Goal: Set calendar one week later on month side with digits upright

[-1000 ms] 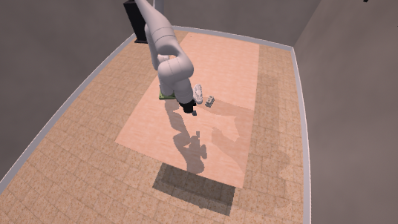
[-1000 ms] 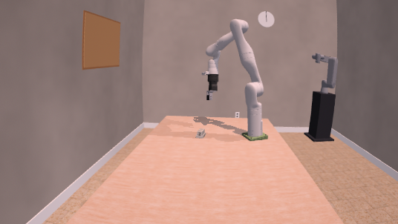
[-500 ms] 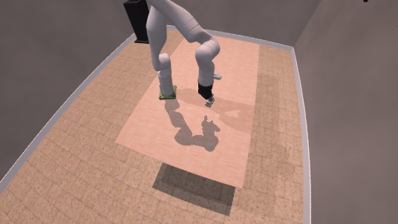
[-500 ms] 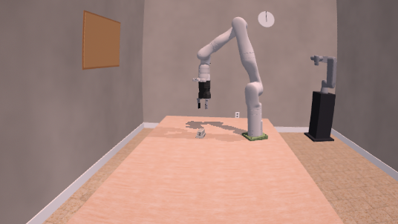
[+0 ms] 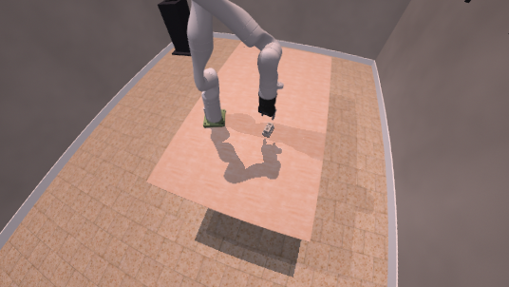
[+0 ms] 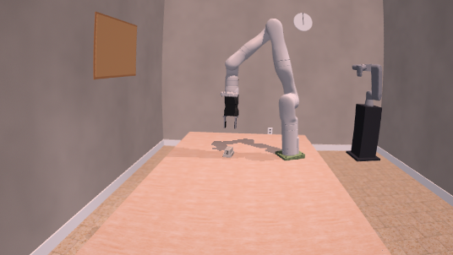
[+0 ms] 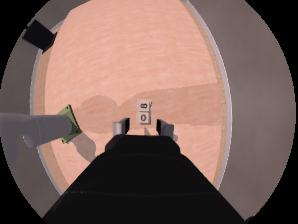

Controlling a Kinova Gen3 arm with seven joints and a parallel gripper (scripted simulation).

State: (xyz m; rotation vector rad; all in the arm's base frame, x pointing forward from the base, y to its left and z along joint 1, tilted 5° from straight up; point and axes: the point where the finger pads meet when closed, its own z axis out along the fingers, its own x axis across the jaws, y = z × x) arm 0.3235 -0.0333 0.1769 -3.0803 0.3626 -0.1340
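Right now the tray is 160 mm below my hand and 20 mm to the left of it.
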